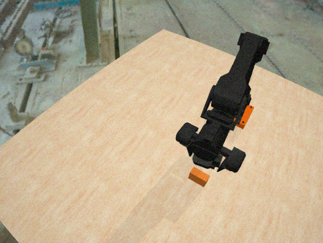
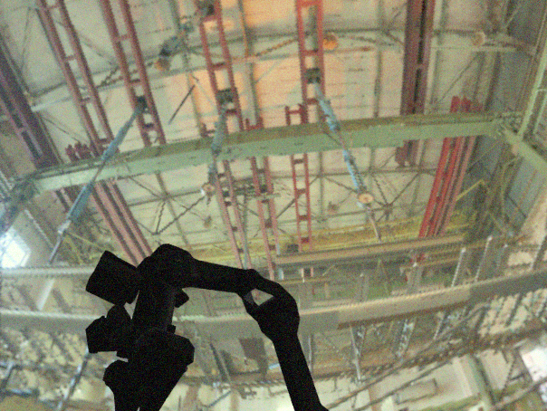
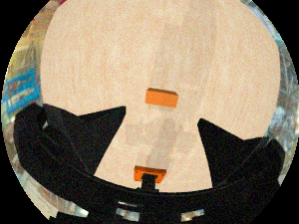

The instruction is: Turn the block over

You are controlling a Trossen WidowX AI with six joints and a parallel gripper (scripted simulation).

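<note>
Right now my gripper tip is 10 mm past the orange block and 90 mm above it.
</note>
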